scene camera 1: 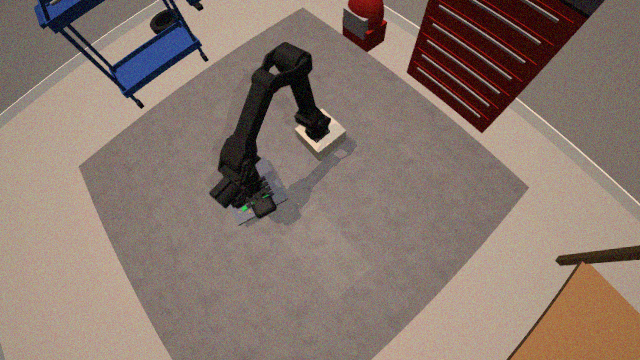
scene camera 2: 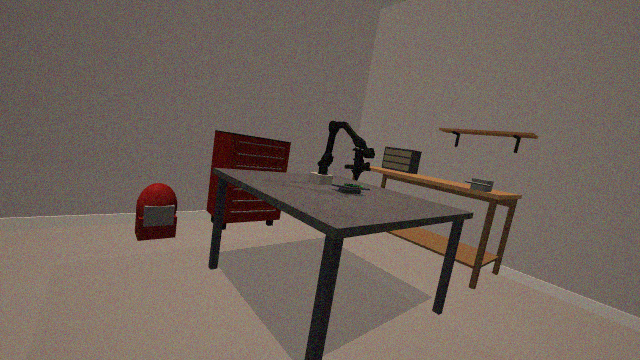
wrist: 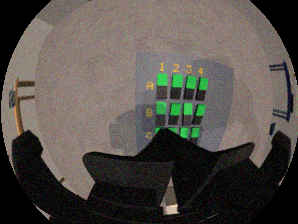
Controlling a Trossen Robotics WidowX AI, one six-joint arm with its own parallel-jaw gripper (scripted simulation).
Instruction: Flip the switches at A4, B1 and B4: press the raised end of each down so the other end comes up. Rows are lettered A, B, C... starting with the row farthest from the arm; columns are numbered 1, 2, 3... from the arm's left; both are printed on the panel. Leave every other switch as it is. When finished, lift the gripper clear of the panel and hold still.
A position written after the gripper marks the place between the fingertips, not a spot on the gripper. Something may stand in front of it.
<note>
The gripper (scene camera 1: 258, 196) is shut, with nothing in its grasp.
The gripper also shows in the wrist view (wrist: 163, 132).
</note>
